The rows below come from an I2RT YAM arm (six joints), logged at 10 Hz.
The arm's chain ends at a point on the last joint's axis. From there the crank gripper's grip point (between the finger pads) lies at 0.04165 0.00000 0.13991 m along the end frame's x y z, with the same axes.
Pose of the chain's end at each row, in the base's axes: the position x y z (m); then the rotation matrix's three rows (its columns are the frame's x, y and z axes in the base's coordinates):
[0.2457, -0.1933, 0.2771], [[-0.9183, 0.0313, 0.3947], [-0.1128, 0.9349, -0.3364], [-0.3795, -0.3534, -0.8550]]
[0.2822, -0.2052, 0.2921], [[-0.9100, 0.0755, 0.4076], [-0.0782, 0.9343, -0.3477], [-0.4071, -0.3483, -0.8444]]
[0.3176, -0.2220, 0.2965], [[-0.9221, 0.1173, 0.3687], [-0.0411, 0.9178, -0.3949], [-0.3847, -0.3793, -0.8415]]
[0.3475, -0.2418, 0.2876], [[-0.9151, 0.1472, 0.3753], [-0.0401, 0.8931, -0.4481], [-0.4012, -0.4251, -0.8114]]
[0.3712, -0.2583, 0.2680], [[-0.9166, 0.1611, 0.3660], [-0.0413, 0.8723, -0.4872], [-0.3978, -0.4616, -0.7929]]
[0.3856, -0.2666, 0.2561], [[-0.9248, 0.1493, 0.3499], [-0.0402, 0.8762, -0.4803], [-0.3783, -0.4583, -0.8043]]
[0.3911, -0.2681, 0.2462], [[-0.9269, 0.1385, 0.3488], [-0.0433, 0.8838, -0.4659], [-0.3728, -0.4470, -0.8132]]
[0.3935, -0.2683, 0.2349], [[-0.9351, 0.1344, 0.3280], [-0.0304, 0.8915, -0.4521], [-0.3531, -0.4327, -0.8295]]
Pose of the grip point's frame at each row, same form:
[0.2627, -0.2451, 0.1417], [[-0.9183, 0.0313, 0.3947], [-0.1128, 0.9349, -0.3364], [-0.3795, -0.3534, -0.8550]]
[0.3013, -0.2571, 0.1570], [[-0.9100, 0.0755, 0.4076], [-0.0782, 0.9343, -0.3477], [-0.4071, -0.3483, -0.8444]]
[0.3308, -0.2790, 0.1627], [[-0.9221, 0.1173, 0.3687], [-0.0411, 0.9178, -0.3949], [-0.3847, -0.3793, -0.8415]]
[0.3619, -0.3062, 0.1574], [[-0.9151, 0.1472, 0.3753], [-0.0401, 0.8931, -0.4481], [-0.4012, -0.4251, -0.8114]]
[0.3842, -0.3282, 0.1405], [[-0.9166, 0.1611, 0.3660], [-0.0413, 0.8723, -0.4872], [-0.3978, -0.4616, -0.7929]]
[0.3960, -0.3355, 0.1278], [[-0.9248, 0.1493, 0.3499], [-0.0402, 0.8762, -0.4803], [-0.3783, -0.4583, -0.8043]]
[0.4013, -0.3351, 0.1169], [[-0.9269, 0.1385, 0.3488], [-0.0433, 0.8838, -0.4659], [-0.3728, -0.4470, -0.8132]]
[0.4004, -0.3328, 0.1041], [[-0.9351, 0.1344, 0.3280], [-0.0304, 0.8915, -0.4521], [-0.3531, -0.4327, -0.8295]]

